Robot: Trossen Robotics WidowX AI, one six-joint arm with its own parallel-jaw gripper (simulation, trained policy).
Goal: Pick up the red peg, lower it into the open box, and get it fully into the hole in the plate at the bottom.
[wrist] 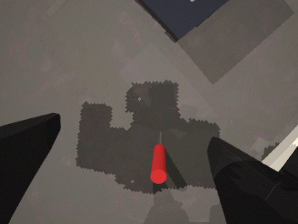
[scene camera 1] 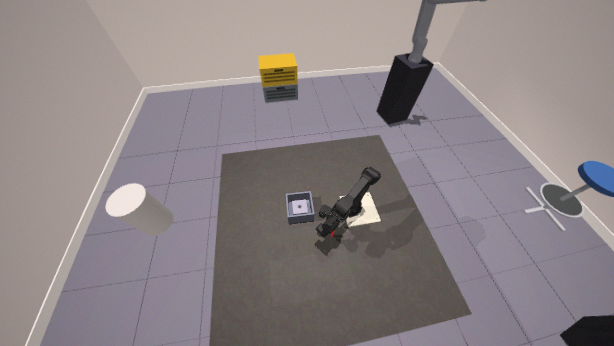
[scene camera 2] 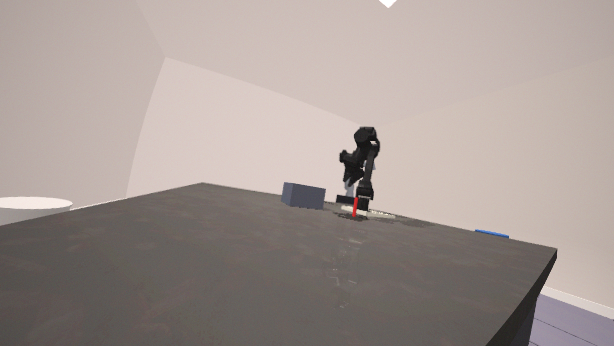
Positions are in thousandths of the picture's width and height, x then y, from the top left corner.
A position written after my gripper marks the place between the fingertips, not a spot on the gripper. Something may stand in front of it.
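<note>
My gripper (wrist: 458,596) is visible to me, and so is a grey box (scene camera 2: 483,565).
</note>
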